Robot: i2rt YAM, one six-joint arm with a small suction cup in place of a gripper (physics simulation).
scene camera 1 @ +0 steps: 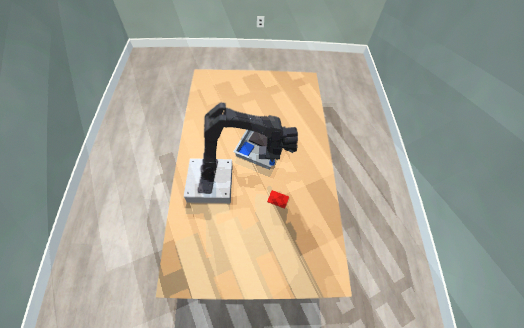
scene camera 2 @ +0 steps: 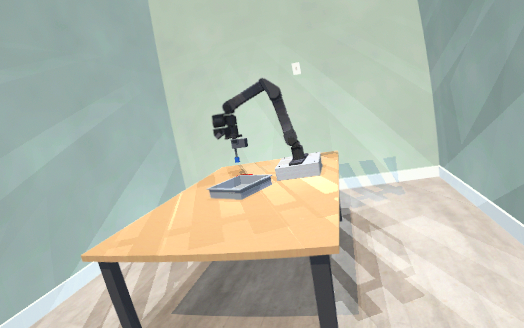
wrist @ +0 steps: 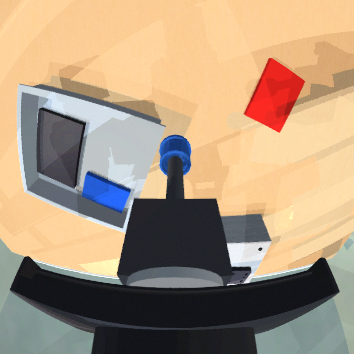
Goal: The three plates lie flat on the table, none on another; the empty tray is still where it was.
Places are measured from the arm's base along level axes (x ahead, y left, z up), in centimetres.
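Pixels of known places: end effector, tool point: [scene camera 1: 272, 163] [scene camera 2: 237, 162] [wrist: 174, 148]; arm's base, origin of the base link: [scene camera 1: 208, 175] [scene camera 2: 299, 159].
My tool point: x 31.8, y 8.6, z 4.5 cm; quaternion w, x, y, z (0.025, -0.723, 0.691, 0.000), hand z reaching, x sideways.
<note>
Ahead of a thing's pixels: the offset from my tool point to its top centre. Level surfaces: height alone.
A red plate {dx +5.2, dy -14.7, dz -11.0 cm} [scene camera 1: 278, 199] [scene camera 2: 245, 174] [wrist: 275, 95] lies flat on the table {dz -12.0 cm} [scene camera 1: 230, 275] [scene camera 2: 200, 240], apart from the tray. The grey tray {dx -7.0, dy +16.7, dz -7.0 cm} [scene camera 1: 252, 161] [scene camera 2: 225, 195] [wrist: 130, 142] holds two plates. A dark grey plate {dx -6.0, dy +22.2, dz -10.6 cm} [scene camera 1: 258, 138] [wrist: 61, 148] lies on its floor, with a blue plate {dx -15.2, dy +13.5, dz -10.7 cm} [scene camera 1: 246, 148] [wrist: 106, 192] beside it near a side wall; I cannot tell whether the blue one is fully flat. Tray walls hide both in scene camera 2. My suction gripper [scene camera 1: 272, 162] [scene camera 2: 237, 160] [wrist: 175, 150] hangs above the table near the tray, with nothing on its blue cup.
The white arm base [scene camera 1: 220, 195] [scene camera 2: 300, 173] [wrist: 245, 227] stands on the table near one long edge, close to the tray. The arm reaches over the tray in scene camera 1 and covers part of it. The tray's walls stand up around the two plates.
</note>
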